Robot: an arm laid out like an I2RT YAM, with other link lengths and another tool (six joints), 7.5 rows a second.
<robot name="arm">
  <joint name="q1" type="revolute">
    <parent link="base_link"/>
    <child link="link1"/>
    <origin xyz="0 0 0.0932"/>
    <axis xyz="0 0 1"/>
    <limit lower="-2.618" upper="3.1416"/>
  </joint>
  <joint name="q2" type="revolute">
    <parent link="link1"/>
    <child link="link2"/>
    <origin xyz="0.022 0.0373 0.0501"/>
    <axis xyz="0 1 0"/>
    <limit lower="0" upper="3.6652"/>
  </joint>
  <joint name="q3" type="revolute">
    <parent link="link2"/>
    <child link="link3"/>
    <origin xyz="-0.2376 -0.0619 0"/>
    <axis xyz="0 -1 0"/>
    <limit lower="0" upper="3.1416"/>
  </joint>
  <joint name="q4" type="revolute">
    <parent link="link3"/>
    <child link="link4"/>
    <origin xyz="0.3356 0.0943 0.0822"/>
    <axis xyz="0 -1 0"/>
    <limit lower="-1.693" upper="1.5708"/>
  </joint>
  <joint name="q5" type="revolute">
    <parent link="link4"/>
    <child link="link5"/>
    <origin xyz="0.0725 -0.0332 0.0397"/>
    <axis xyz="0 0 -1"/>
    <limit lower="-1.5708" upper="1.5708"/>
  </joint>
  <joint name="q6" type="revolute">
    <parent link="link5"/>
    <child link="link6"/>
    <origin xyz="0.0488 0 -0.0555"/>
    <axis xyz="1 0 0"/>
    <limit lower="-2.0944" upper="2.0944"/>
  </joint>
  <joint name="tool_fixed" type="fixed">
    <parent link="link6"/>
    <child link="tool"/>
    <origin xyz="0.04 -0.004 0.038" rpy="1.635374 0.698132 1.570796"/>
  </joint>
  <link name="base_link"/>
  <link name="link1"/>
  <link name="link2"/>
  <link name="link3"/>
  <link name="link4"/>
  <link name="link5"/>
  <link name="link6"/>
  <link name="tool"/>
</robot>
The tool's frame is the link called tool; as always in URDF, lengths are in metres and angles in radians.
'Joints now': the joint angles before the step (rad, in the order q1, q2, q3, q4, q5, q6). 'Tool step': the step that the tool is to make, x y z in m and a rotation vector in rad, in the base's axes. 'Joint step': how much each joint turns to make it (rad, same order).
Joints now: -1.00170, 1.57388, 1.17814, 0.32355, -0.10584, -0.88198
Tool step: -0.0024, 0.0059, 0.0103, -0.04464, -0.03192, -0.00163
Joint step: 0.00317, -0.02613, -0.02156, 0.05055, 0.00467, 0.00297
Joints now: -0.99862, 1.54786, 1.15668, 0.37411, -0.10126, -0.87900
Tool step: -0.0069, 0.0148, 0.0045, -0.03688, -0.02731, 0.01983
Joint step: 0.00146, -0.06118, -0.06727, 0.05222, -0.01835, 0.00309
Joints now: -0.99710, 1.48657, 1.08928, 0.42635, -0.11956, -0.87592
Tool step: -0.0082, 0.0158, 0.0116, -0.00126, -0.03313, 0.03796
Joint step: -0.00155, -0.07374, -0.04621, -0.00449, -0.03838, 0.02901
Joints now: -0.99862, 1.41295, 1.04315, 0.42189, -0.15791, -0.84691
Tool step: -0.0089, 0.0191, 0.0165, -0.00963, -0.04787, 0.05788
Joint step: -0.00151, -0.08274, -0.04438, 0.00305, -0.05668, 0.03997
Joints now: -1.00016, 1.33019, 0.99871, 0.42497, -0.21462, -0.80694
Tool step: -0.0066, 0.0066, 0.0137, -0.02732, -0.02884, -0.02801
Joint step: 0.00152, -0.04279, -0.01383, 0.01085, 0.03041, 0.00620
